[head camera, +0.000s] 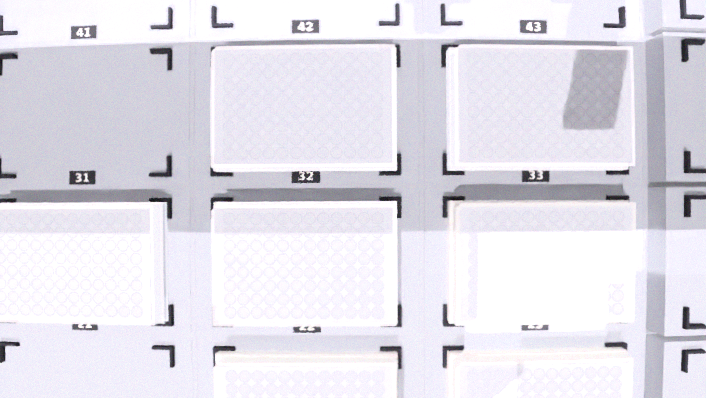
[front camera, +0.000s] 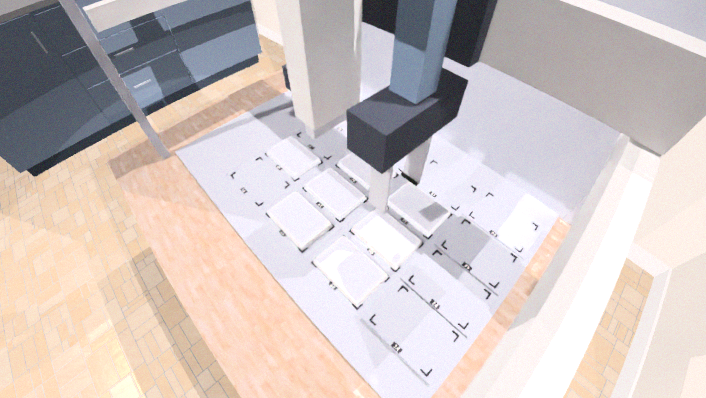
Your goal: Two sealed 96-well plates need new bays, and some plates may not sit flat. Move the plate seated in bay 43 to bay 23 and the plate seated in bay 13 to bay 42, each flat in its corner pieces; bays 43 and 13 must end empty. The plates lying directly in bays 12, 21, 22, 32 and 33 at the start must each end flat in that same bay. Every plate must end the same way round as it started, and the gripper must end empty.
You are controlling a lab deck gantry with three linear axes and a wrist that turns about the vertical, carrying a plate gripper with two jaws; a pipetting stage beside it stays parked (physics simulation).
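Where they show: gripper, between the fingertips: [front camera: 394, 192]; robot's base, origin of its link: [front camera: 232, 175].
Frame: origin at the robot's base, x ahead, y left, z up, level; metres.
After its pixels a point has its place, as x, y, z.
My gripper [front camera: 396, 192] @[0.392, 0.150, 0.160] hangs over the deck where bays 22, 23, 32 and 33 meet. Its jaws stand wide apart and no plate shows between them. It does not show in the head view. White plates lie in bay 32 [front camera: 350, 162] @[0.190, 0.238, 0.014] [head camera: 305, 107] @[0.230, 0.256, 0.014], bay 33 [front camera: 412, 205] @[0.383, 0.247, 0.014] [head camera: 510, 105] @[0.367, 0.257, 0.014], bay 22 [front camera: 335, 192] @[0.234, 0.147, 0.014] [head camera: 305, 270] @[0.229, 0.147, 0.014], bay 23 [front camera: 386, 240] @[0.401, 0.139, 0.014] [head camera: 540, 270] @[0.387, 0.146, 0.014], bay 21 [front camera: 293, 156] @[0.072, 0.148, 0.014] [head camera: 75, 270] @[0.070, 0.146, 0.014], bay 12 [front camera: 300, 220] @[0.238, 0.041, 0.014] [head camera: 305, 377] @[0.229, 0.074, 0.014] and bay 13 [front camera: 350, 270] @[0.397, 0.039, 0.014] [head camera: 565, 377] @[0.406, 0.072, 0.014]. They look flat; glare washes out bay 23's plate. No plate shows in the visible parts of bays 42 and 43.
The parked pipetting stage [front camera: 325, 65] stands left of the gripper. Column 4's bays, such as bay 14 [front camera: 396, 347] @[0.556, -0.003, 0.015], hold corner pieces. A pale rail [front camera: 595, 280] @[0.625, 0.030, 0.400] runs along the right, and a grey post [front camera: 117, 80] @[-0.207, -0.102, 0.241] stands at the left.
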